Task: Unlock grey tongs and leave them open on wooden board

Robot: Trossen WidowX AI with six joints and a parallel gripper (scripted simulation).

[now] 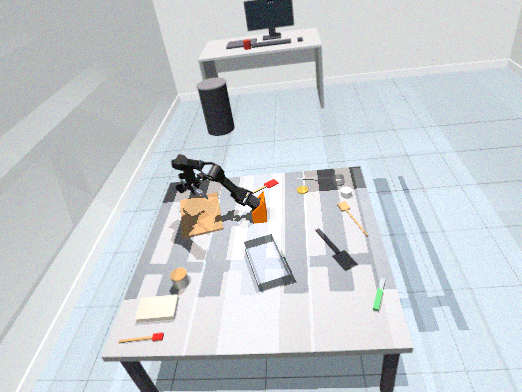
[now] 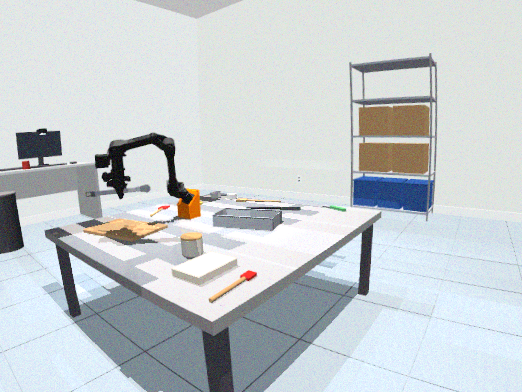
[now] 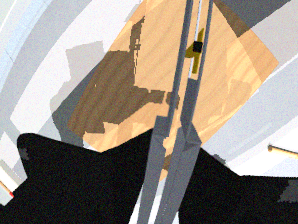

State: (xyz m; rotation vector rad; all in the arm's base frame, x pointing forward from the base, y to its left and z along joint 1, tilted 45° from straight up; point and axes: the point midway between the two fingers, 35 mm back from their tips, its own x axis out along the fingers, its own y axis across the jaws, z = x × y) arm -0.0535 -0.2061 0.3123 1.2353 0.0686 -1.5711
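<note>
My gripper tip is 10 mm short of the wooden board and 150 mm above it. The rest, counted from my gripper tip: jar 530 mm ahead, 40 mm to the left, 120 mm below; yellow lock piece 40 mm behind, 40 mm to the right, 40 mm above; red spatula 240 mm behind, 350 mm to the left, 150 mm below.
</note>
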